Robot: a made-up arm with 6 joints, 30 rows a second.
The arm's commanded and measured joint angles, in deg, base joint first. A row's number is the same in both.
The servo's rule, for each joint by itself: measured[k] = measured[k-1] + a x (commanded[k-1-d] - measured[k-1]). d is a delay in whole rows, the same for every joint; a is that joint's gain. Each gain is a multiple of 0.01, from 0.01 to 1. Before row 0 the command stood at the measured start. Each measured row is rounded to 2 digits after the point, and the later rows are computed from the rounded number. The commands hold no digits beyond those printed.
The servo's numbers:
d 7
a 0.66 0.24 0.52 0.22 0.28 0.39
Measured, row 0:
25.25, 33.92, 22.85, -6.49, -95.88, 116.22
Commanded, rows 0 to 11:
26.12, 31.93, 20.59, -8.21, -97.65, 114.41
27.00, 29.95, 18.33, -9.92, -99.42, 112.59
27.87, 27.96, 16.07, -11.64, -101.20, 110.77
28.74, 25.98, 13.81, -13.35, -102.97, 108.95
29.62, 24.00, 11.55, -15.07, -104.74, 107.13
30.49, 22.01, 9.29, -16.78, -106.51, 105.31
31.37, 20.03, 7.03, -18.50, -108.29, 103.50
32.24, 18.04, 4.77, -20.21, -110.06, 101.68
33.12, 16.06, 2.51, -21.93, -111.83, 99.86
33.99, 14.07, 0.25, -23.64, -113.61, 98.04
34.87, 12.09, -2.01, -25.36, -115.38, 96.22
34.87, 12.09, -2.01, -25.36, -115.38, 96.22
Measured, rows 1 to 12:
25.25, 33.92, 22.85, -6.49, -95.88, 116.22
25.25, 33.92, 22.85, -6.49, -95.88, 116.22
25.25, 33.92, 22.85, -6.49, -95.88, 116.22
25.25, 33.92, 22.85, -6.49, -95.88, 116.22
25.25, 33.92, 22.85, -6.49, -95.88, 116.22
25.25, 33.92, 22.85, -6.49, -95.88, 116.22
25.25, 33.92, 22.85, -6.49, -95.88, 116.22
25.82, 33.44, 21.67, -6.87, -96.38, 115.51
26.60, 32.60, 19.93, -7.54, -97.23, 114.37
27.44, 31.49, 17.92, -8.44, -98.34, 112.97
28.30, 30.17, 15.78, -9.52, -99.64, 111.40
29.17, 28.69, 13.58, -10.74, -101.07, 109.73

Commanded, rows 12 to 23:
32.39, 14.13, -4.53, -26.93, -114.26, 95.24
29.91, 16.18, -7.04, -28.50, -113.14, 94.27
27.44, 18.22, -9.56, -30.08, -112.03, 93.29
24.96, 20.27, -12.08, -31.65, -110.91, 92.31
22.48, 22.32, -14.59, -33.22, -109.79, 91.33
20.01, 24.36, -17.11, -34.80, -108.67, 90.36
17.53, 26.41, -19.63, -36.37, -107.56, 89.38
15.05, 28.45, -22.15, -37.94, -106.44, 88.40
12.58, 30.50, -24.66, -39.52, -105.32, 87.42
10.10, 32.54, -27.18, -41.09, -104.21, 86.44
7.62, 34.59, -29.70, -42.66, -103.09, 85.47
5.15, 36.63, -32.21, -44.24, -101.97, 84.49
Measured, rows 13 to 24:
30.04, 27.09, 11.35, -12.07, -102.59, 108.01
30.92, 25.40, 9.10, -13.48, -104.19, 106.25
31.79, 23.63, 6.85, -14.96, -105.83, 104.47
32.67, 21.81, 4.59, -16.49, -107.51, 102.67
33.54, 19.95, 2.33, -18.06, -109.22, 100.86
34.42, 18.06, 0.07, -19.67, -110.94, 99.05
34.72, 16.63, -1.01, -20.92, -112.18, 97.95
33.18, 16.03, -2.84, -22.24, -112.76, 96.89
31.02, 16.07, -5.02, -23.62, -112.87, 95.87
28.66, 16.59, -7.38, -25.04, -112.63, 94.86
26.22, 17.47, -9.82, -26.49, -112.15, 93.87
23.75, 18.63, -12.30, -27.97, -111.49, 92.88

